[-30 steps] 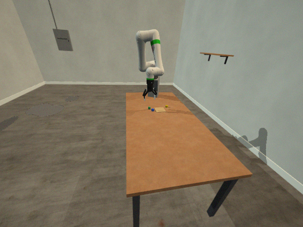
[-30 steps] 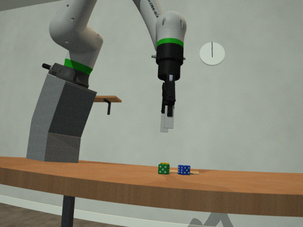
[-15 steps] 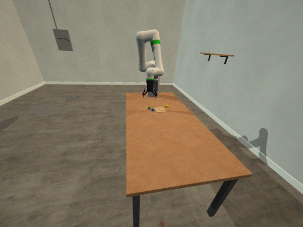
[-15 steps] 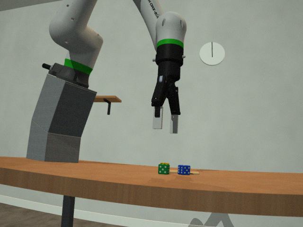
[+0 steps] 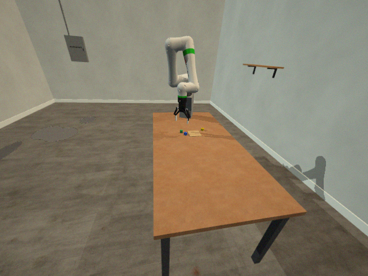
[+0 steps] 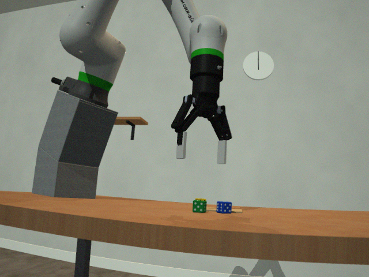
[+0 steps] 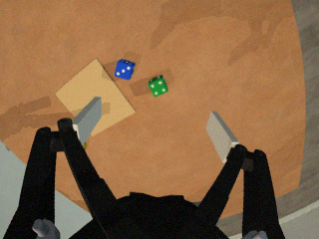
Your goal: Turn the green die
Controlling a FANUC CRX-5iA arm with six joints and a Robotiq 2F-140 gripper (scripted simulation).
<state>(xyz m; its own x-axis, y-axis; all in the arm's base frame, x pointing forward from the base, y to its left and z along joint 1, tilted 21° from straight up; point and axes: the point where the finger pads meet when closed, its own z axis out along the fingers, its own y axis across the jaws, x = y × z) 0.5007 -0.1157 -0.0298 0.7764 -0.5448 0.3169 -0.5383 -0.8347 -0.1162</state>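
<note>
Now: hand 130 mm above the green die. From my hand the other things lie so: blue die (60 mm ahead, 40 mm to the left, 130 mm below); then yellow die (50 mm behind, 270 mm to the left, 130 mm below); then tan mat (30 mm ahead, 150 mm to the left, 140 mm below).
</note>
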